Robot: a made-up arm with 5 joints.
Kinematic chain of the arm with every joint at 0, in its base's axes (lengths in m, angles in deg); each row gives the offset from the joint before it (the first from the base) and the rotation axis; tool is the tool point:
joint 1: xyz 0 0 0.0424 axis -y
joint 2: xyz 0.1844 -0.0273 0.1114 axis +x
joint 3: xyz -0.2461 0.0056 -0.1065 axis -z
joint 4: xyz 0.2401 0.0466 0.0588 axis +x
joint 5: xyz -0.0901 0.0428 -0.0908 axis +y
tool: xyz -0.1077 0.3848 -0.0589
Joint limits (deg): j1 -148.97..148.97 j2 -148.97..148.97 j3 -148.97..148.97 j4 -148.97..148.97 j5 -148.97..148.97
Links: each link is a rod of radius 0.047 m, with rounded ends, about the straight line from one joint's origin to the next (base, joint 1, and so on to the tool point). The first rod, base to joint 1, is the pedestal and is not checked.
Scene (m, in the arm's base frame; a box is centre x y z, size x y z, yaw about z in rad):
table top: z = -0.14
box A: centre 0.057 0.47 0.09 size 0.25 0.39 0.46 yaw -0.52
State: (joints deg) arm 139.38 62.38 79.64 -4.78 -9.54
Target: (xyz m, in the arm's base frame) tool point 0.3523 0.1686 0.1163
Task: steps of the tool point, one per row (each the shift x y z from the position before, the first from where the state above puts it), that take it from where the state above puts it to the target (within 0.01 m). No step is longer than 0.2 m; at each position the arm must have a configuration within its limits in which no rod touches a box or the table.
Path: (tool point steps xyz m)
1: 0.1455 -0.0052 0.0932
2: 0.1587 -0.0266 0.0413
3: 0.1515 -0.0340 -0.0114
4: 0.0920 0.0209 -0.0663
5: 0.0774 0.0090 -0.0979
6: 0.0479 -0.0057 -0.1243

